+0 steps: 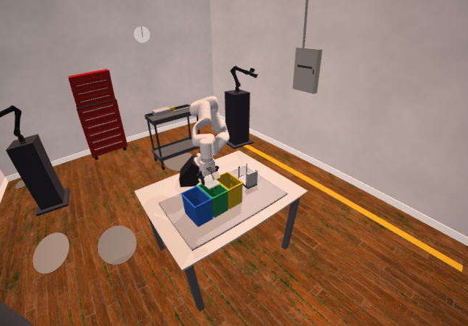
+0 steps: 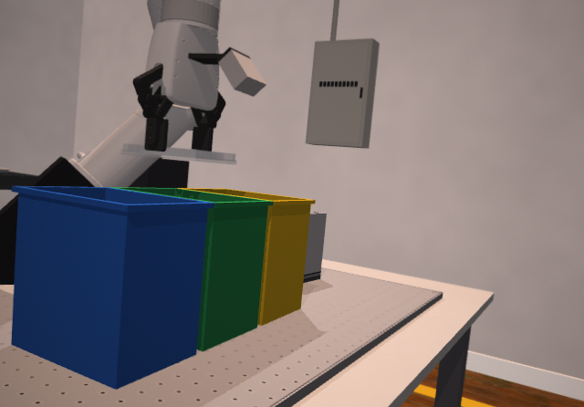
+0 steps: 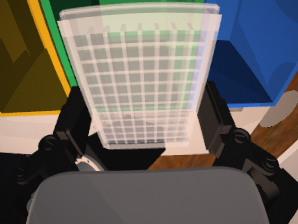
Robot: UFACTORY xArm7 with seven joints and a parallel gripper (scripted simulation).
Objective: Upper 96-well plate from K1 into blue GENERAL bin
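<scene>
Now: hand 150 mm above the blue bin, 110 mm to the left of it and 30 mm short of it. From my hand the other things lie so: 96-well plate (10 mm below); then yellow bin (150 mm to the left, 150 mm below); then green bin (150 mm below, 20 mm to the left, 10 mm ahead).
</scene>
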